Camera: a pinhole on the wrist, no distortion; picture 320 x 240 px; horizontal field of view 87.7 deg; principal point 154.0 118.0 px. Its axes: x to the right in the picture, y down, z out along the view. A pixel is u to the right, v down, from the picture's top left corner.
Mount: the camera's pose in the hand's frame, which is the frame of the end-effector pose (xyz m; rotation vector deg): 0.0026 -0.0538 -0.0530 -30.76 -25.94 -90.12
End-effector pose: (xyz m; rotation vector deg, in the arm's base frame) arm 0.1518 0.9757 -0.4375 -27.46 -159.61 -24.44
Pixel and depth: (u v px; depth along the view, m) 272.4 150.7 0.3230
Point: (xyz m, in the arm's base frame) -0.0155 1.0611 -0.7380
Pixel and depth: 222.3 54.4 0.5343
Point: 0.2286 1.1846 -0.9416
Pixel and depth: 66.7 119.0 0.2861
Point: 0.1897 1.2252 -0.4548
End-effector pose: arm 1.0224 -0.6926 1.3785 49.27 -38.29 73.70
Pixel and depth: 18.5 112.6 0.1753
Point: 0.8635 -0.6793 1.4211
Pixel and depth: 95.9 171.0 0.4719
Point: 0.7264 -0.7617 1.7163
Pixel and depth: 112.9 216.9 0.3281
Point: 0.8815 -0.6965 1.6794
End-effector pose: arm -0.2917 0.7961 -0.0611 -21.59 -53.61 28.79
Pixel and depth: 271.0 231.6 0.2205
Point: -0.3738 0.8557 0.1923
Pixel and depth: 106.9 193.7 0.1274
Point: -0.2907 0.8756 -0.0231
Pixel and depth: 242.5 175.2 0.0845
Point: -0.2978 0.7845 0.0066
